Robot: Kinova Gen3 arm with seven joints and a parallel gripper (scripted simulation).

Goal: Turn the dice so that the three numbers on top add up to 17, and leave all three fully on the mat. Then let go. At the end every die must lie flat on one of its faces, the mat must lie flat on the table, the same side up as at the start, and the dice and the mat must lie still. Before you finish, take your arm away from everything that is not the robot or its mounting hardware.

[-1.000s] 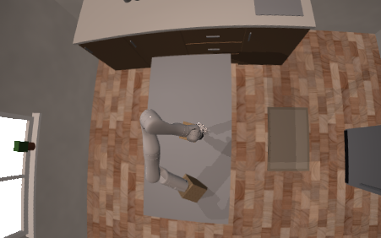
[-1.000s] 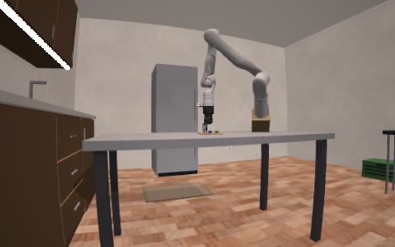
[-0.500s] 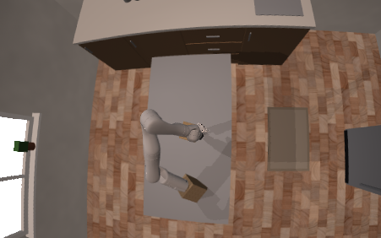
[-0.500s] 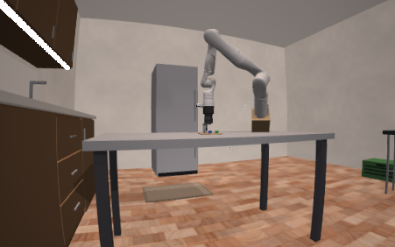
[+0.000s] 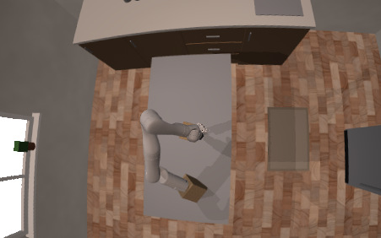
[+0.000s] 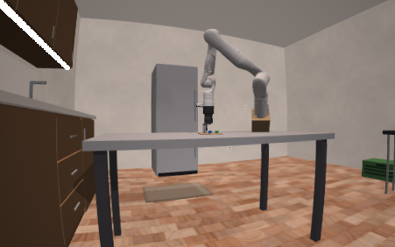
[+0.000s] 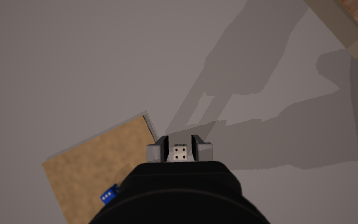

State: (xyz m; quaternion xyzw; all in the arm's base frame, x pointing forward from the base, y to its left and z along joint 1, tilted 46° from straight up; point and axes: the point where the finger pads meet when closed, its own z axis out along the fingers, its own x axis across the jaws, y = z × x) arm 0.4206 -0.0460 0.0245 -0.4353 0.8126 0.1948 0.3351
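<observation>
Now: the white die 10 mm behind my hand and 10 mm below it. The rest, counted from my hand: tan mat: 10 mm behind, 100 mm to the left, 20 mm below; then blue die: 20 mm behind, 100 mm to the left, 10 mm below; then green die: 60 mm behind, 90 mm to the left, 10 mm below.
</observation>
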